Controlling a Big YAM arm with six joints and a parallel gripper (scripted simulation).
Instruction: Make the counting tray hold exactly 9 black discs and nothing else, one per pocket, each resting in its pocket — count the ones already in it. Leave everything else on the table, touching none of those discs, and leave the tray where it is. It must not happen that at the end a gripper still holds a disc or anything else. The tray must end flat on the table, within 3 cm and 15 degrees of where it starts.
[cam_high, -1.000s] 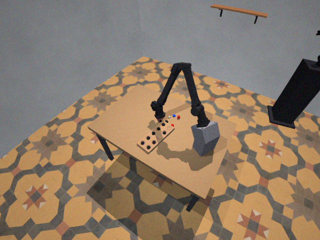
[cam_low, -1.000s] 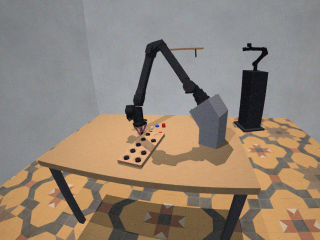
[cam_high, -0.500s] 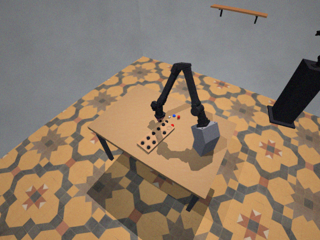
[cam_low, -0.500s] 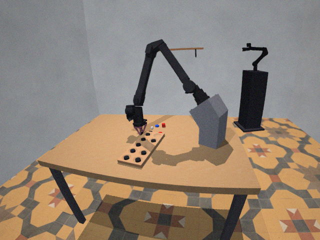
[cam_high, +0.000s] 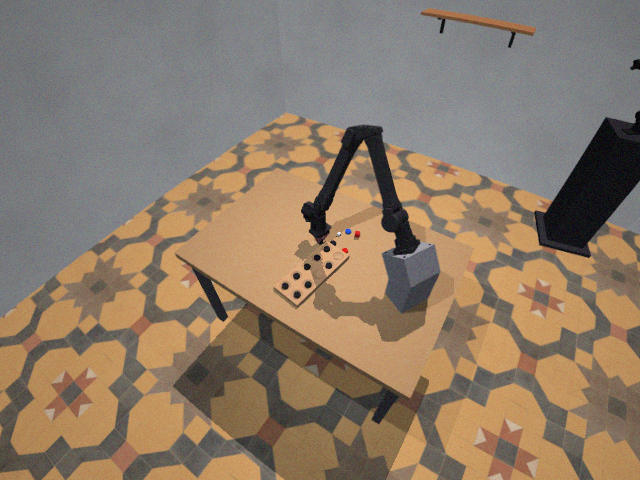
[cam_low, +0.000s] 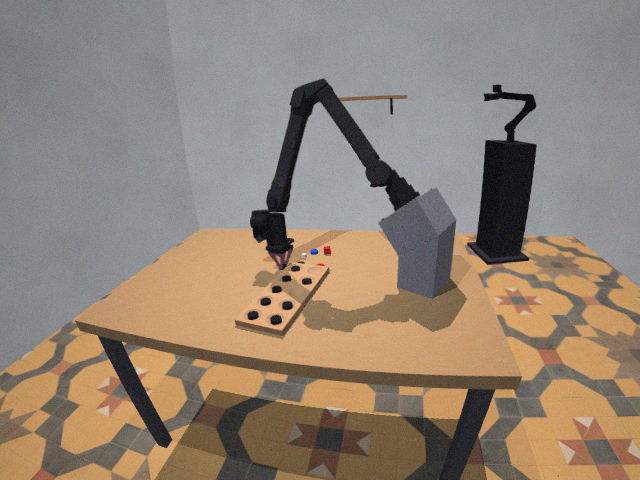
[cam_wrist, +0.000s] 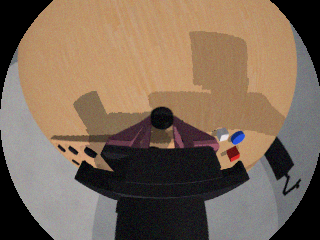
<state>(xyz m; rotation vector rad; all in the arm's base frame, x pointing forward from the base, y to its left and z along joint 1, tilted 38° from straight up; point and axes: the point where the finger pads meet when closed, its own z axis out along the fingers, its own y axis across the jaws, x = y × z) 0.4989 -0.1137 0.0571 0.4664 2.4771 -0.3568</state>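
The wooden counting tray is 20 cm to the left of my hand and 3 cm behind it. Also, from my hand: red disc 14 cm behind, 2 cm to the left, 1 cm below; then small white piece 8 cm to the right, 8 cm behind; then blue disc 12 cm to the right, 12 cm behind, 1 cm below.
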